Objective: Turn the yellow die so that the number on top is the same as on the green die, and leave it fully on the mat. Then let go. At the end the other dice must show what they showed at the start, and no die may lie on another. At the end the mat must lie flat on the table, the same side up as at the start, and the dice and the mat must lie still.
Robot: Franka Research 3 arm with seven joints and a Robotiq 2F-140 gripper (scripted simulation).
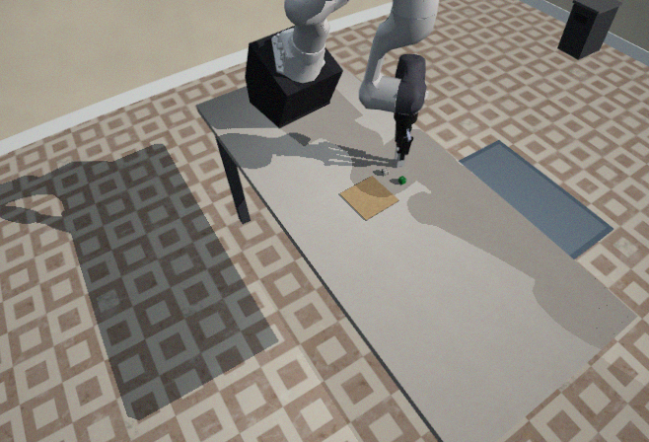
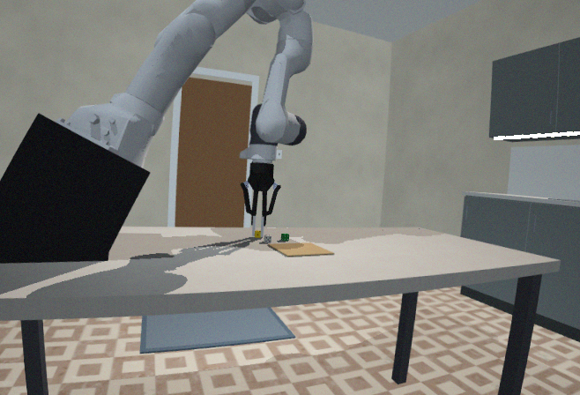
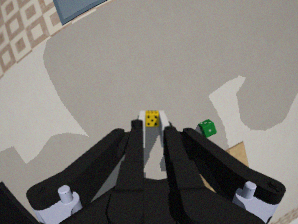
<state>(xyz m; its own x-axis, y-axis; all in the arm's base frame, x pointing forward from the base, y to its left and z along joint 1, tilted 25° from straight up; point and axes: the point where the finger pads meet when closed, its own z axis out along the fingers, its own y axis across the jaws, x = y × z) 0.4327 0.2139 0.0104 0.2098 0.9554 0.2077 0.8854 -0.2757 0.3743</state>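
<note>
The tan mat lies 170 mm to the right of my hand, 100 mm ahead of it and 40 mm below it. Also, from my hand: green die 80 mm ahead, 30 mm to the right, 30 mm below; yellow die 30 mm below; white die 70 mm to the right, 30 mm below, 20 mm ahead.
</note>
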